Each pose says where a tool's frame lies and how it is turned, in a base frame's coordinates. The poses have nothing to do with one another.
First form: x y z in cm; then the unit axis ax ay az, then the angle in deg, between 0 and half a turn.
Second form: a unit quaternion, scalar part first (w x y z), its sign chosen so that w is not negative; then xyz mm. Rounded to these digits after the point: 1 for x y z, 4 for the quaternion.
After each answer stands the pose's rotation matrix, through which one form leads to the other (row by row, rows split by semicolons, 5 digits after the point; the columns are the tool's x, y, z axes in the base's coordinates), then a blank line. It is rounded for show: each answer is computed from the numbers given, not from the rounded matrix.
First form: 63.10 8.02 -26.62 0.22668 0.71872 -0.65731 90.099
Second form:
0.7065 0.1604 0.5087 -0.4652 631.0 80.2 -266.2
0.04974 0.82051 0.56946; -0.49411 0.51572 -0.69992; -0.86798 -0.24656 0.43108

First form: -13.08 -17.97 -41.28 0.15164 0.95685 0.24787 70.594
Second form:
0.8162 0.0876 0.5529 0.1432 -130.8 -179.7 -412.8
0.34761 -0.13690 0.92759; 0.33068 0.94362 0.01535; -0.87739 0.30140 0.37329

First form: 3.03 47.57 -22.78 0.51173 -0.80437 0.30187 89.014
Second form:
0.7132 0.3587 -0.5639 0.2116 30.3 475.7 -227.8
0.27457 -0.70636 -0.65243; -0.10271 0.65308 -0.75029; 0.95607 0.27302 0.10677

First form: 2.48 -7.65 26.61 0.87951 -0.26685 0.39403 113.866
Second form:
0.5456 0.7371 -0.2236 0.3302 24.8 -76.5 266.1
0.68190 -0.68999 0.24273; 0.03068 -0.30458 -0.95199; 0.73080 0.65662 -0.18652

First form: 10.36 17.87 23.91 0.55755 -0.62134 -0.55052 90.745
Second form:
0.7025 0.3968 -0.4422 -0.3918 103.6 178.7 239.1
0.30190 0.19954 -0.93222; -0.90141 0.37808 -0.21100; 0.31035 0.90401 0.29401

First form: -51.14 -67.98 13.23 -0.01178 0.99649 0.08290 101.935
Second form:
0.6298 -0.0092 0.7741 0.0644 -511.4 -679.8 132.3
-0.20663 -0.09527 0.97377; 0.06694 0.99154 0.11122; -0.97613 0.08817 -0.19851

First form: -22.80 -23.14 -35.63 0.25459 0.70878 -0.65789 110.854
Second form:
0.5675 0.2096 0.5836 -0.5417 -228.0 -231.4 -356.3
-0.26810 0.85948 0.43523; -0.37011 0.32522 -0.87020; -0.88946 -0.39438 0.23091

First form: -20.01 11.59 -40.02 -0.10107 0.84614 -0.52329 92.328
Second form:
0.6926 -0.0729 0.6103 -0.3775 -200.1 115.9 -400.2
-0.02999 0.43386 0.90048; -0.61185 0.70441 -0.35978; -0.79040 -0.56175 0.24434

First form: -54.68 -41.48 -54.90 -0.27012 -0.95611 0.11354 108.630
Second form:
0.5833 -0.2194 -0.7766 0.0922 -546.8 -414.8 -549.0
-0.22318 0.23318 -0.94648; 0.44836 0.88672 0.11273; 0.86554 -0.39920 -0.30245

